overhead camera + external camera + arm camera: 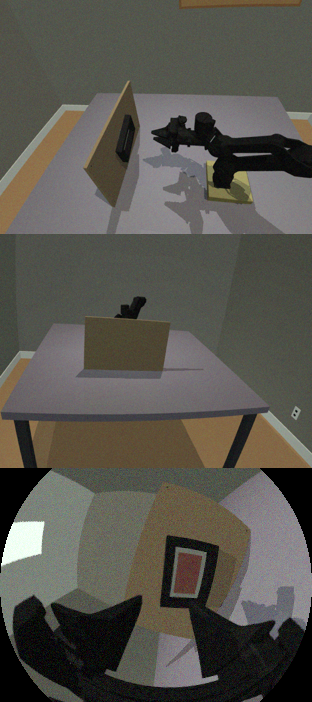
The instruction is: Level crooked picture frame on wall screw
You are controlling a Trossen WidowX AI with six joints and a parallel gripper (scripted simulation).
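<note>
My gripper tip is 13 cm short of the black picture frame, 5 cm above it and 2 cm to the left of it. From my gripper tip the other things lie so: tan wall board: 14 cm ahead, 6 cm below, 2 cm to the right.
</note>
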